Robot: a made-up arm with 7 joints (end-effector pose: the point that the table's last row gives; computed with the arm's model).
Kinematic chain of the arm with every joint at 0, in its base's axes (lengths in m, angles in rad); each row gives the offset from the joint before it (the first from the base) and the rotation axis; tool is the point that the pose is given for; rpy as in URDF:
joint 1: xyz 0 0 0.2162 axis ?
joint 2: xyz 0 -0.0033 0.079 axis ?
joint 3: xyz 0 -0.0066 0.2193 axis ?
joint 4: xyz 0 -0.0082 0.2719 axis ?
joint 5: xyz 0 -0.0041 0.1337 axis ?
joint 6: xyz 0 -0.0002 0.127 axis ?
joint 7: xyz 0 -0.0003 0.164 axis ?
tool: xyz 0 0 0 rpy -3.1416 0 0
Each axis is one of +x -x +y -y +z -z.
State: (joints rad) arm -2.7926 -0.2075 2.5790 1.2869 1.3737 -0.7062 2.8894
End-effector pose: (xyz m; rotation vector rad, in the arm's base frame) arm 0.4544 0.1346 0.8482 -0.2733 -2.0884 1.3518
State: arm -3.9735 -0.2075 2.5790 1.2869 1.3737 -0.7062 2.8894
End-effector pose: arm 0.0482 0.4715 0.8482 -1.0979 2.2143 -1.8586
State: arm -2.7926 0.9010 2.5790 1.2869 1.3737 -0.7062 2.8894
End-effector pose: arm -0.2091 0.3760 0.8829 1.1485 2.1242 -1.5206
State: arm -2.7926 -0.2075 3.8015 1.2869 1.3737 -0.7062 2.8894
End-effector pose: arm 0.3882 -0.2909 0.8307 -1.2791 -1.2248 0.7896
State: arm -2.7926 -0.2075 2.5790 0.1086 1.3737 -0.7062 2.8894
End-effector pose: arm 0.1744 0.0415 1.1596 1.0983 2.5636 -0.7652
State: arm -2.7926 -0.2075 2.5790 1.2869 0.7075 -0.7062 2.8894
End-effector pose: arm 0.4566 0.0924 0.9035 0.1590 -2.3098 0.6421
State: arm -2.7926 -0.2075 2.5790 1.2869 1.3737 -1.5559 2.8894
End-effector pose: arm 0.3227 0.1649 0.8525 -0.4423 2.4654 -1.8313
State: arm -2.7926 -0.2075 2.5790 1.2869 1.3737 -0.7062 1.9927
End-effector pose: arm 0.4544 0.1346 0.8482 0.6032 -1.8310 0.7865
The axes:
joint 1: -z
joint 2: +y
joint 3: -z
joint 4: +y
joint 5: -z
joint 6: +y
joint 7: -z

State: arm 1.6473 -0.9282 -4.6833 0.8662 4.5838 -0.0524 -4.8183
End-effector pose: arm -0.2844 0.6541 0.7294 -0.6050 2.0557 -1.2818
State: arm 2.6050 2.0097 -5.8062 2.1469 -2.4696 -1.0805 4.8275
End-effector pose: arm -0.2134 0.1083 0.0694 -0.9564 -2.5845 1.4454
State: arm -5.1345 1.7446 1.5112 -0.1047 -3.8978 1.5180 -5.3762
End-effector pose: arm 0.4287 -0.6387 0.2969 -2.2009 -1.5648 1.0246
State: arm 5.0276 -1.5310 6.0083 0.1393 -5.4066 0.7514 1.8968
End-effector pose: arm -0.1962 -0.8319 0.4748 -2.1371 1.1489 0.6737
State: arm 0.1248 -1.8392 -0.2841 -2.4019 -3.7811 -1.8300 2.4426
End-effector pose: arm -0.3300 0.0433 -0.0604 0.8897 -0.2509 1.9528
